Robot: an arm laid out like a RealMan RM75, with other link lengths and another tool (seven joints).
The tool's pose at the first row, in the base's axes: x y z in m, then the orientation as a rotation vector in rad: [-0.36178 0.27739 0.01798 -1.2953 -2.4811 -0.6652]
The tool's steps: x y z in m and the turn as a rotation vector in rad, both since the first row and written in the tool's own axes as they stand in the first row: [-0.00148 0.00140 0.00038 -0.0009 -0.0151 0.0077]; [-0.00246 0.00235 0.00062 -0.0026 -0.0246 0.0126]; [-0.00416 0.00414 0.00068 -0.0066 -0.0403 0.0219]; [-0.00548 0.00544 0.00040 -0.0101 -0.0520 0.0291]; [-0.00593 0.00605 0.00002 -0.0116 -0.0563 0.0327]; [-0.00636 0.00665 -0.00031 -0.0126 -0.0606 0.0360]
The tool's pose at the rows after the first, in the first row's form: [-0.35980 0.27724 0.01740 -1.3143 -2.4868 -0.6572]; [-0.35846 0.27714 0.01703 -1.3268 -2.4902 -0.6536]; [-0.35603 0.27687 0.01674 -1.3492 -2.4948 -0.6489]; [-0.35420 0.27644 0.01677 -1.3665 -2.4978 -0.6460]; [-0.35344 0.27624 0.01707 -1.3740 -2.4981 -0.6449]; [-0.35269 0.27607 0.01733 -1.3811 -2.4987 -0.6433]
